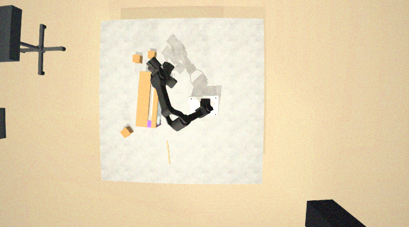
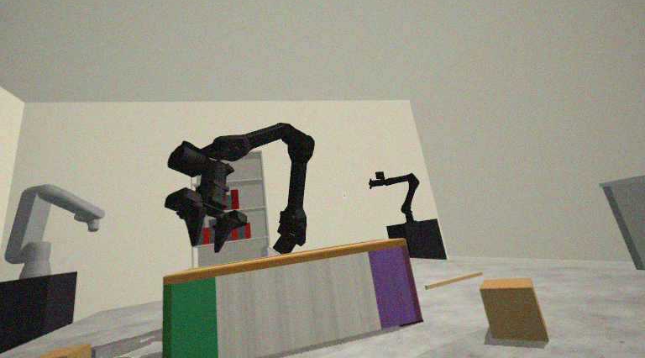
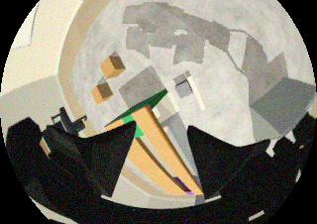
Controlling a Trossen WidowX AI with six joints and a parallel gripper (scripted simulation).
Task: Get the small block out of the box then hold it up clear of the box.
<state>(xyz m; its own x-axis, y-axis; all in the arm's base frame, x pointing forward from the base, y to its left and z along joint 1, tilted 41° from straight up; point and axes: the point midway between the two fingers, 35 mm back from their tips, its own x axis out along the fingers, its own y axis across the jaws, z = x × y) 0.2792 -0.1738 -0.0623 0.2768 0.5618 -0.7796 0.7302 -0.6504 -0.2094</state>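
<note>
Now: gripper tip 14 cm above the grey block and 2 cm past it. Also, from my gripper tip: orange cube 41 cm to the left, 32 cm ahead, 13 cm below; thin wooden stick 57 cm to the left, 16 cm below.
</note>
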